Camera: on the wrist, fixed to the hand. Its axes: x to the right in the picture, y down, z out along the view.
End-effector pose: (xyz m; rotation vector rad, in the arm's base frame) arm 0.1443 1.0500 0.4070 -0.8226 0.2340 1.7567
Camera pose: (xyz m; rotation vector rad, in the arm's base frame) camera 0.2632 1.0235 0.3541 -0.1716 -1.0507 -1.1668
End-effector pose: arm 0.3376 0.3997 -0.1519 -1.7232 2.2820 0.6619
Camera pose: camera 0.4297 0.3356 -0.0807 -2.0439 -1.7090 0.0664
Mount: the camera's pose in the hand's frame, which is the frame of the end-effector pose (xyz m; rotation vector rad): -0.0024 -0.0852 -0.1019 0.3029 0.2912 3.0792
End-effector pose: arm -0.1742 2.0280 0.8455 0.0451 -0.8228 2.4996
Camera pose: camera -0.1193 2.1432 0.8085 0.7524 -0.1910 -0.6177
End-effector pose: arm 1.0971 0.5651 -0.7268 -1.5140 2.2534 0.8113
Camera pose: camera 1.1820 0.4810 -0.6688 -2.0124 -1.5353 -0.0817
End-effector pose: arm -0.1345 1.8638 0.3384 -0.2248 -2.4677 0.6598
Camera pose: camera -0.0760 1.8310 0.4531 2.6239 -0.3410 -1.0609
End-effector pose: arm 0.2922 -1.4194 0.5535 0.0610 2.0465 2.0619
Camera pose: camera 0.2864 -1.5203 0.4673 -1.3886 -0.1541 -0.1354
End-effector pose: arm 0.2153 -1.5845 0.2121 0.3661 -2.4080 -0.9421
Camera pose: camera 0.2794 -1.7008 0.2156 -2.0586 -0.3973 0.8850
